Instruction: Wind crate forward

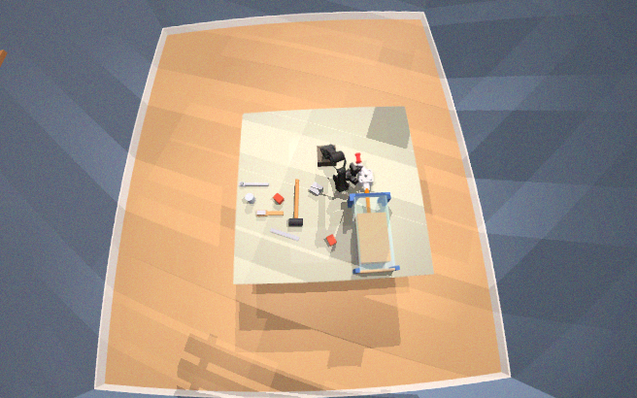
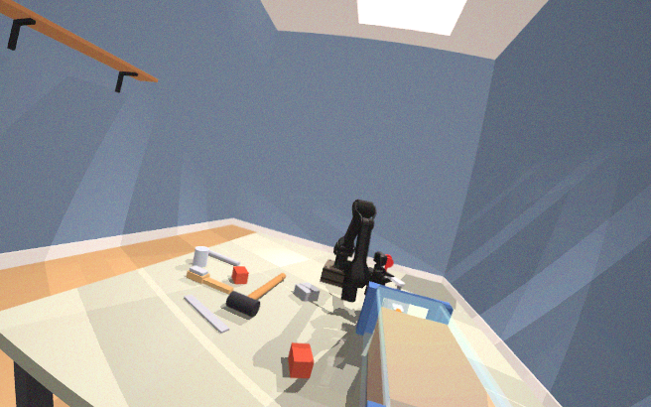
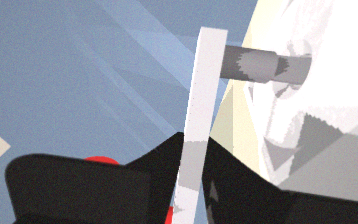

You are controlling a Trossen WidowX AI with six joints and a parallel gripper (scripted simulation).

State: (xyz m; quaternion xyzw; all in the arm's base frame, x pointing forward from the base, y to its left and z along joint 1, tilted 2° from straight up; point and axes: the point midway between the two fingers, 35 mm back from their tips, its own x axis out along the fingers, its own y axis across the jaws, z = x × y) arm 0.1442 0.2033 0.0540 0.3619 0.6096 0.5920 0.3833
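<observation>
Right now the red knob is 4 cm to the right of my gripper tip, 4 cm behind it and 4 cm above it. Round my gripper tip: blue steel frame (20 cm ahead, 3 cm to the left, 3 cm below); then white hand winch (10 cm below, 3 cm ahead, 1 cm to the left); then crank arm (1 cm to the right, 1 cm behind, 1 cm above).
</observation>
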